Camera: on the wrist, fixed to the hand. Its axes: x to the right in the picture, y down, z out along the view.
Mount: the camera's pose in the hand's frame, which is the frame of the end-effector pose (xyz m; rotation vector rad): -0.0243 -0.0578 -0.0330 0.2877 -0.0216 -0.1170
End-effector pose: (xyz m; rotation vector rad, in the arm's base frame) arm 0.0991 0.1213 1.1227 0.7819 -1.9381 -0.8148
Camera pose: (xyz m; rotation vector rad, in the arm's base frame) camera 0.1504 0.0982 1.0795 1.0696 -2.0712 -0.6208
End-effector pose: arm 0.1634 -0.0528 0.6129 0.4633 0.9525 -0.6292
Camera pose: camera 0.0941 -0.0677 0.6118 0.6576 0.8762 -0.8817
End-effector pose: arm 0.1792 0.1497 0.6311 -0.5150 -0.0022 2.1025
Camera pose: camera 0.2491 0.1560 0.6212 -0.3110 0.2485 1.9518
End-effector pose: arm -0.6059 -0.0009 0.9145 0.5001 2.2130 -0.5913
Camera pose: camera -0.6403 -0.0335 0.9672 0.5091 2.1577 -0.9812
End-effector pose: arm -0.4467 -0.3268 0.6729 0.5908 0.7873 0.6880
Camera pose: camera -0.4664 -0.3743 0.6242 0.8043 0.9007 0.4629
